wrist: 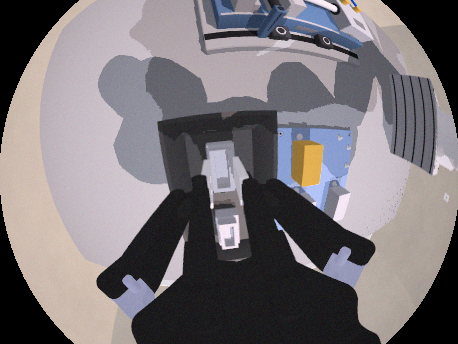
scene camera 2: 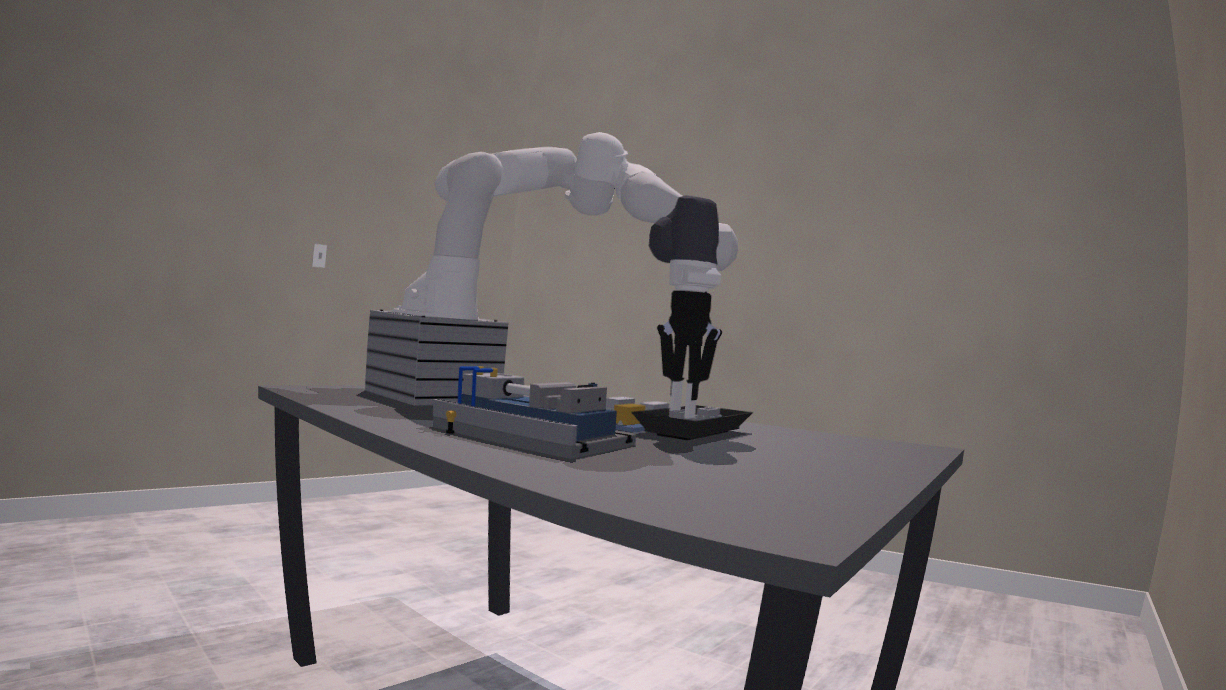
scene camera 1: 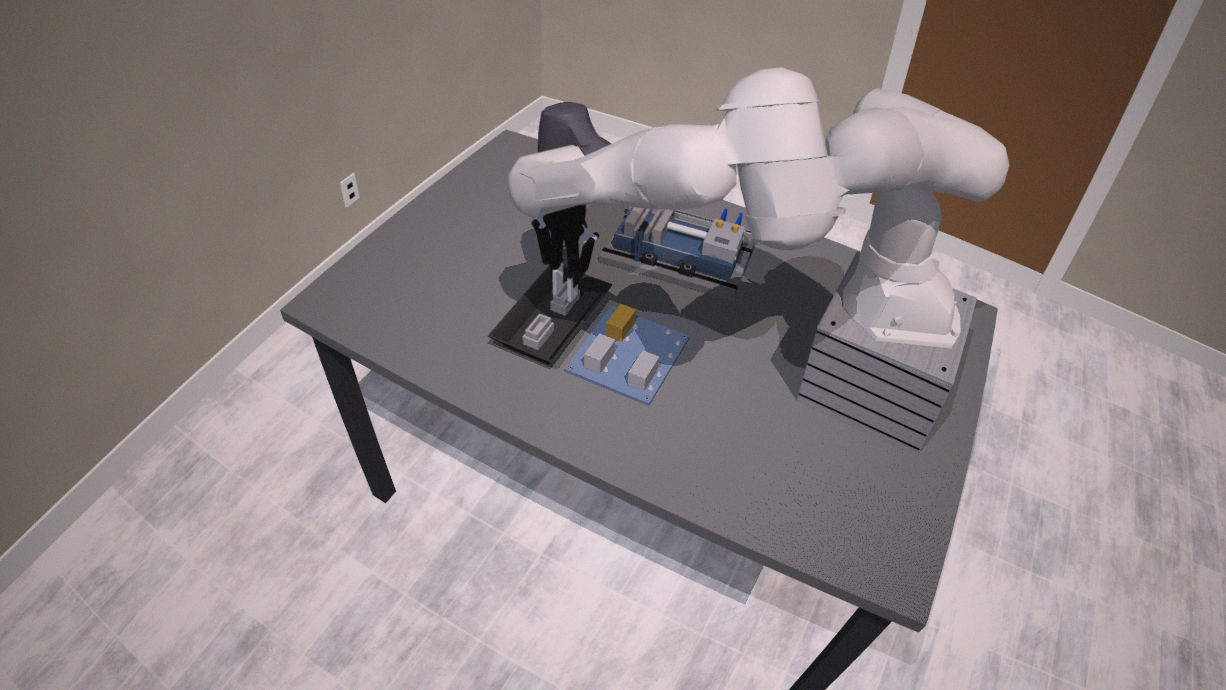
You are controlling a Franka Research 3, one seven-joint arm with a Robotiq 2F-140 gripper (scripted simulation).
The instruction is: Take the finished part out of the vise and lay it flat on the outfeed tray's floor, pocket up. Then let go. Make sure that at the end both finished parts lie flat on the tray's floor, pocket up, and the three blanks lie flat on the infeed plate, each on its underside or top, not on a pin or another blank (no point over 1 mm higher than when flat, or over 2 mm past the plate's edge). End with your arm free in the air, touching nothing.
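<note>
A yellow block (scene camera 1: 619, 324) is visible, also in the wrist view (wrist: 307, 155). A blue vise (scene camera 1: 717, 268) appears in scene camera 2 (scene camera 2: 590, 424) as well. My gripper (scene camera 2: 682, 416) can be seen in scene camera 1 (scene camera 1: 565, 294) and in the wrist view (wrist: 222, 168) too.
</note>
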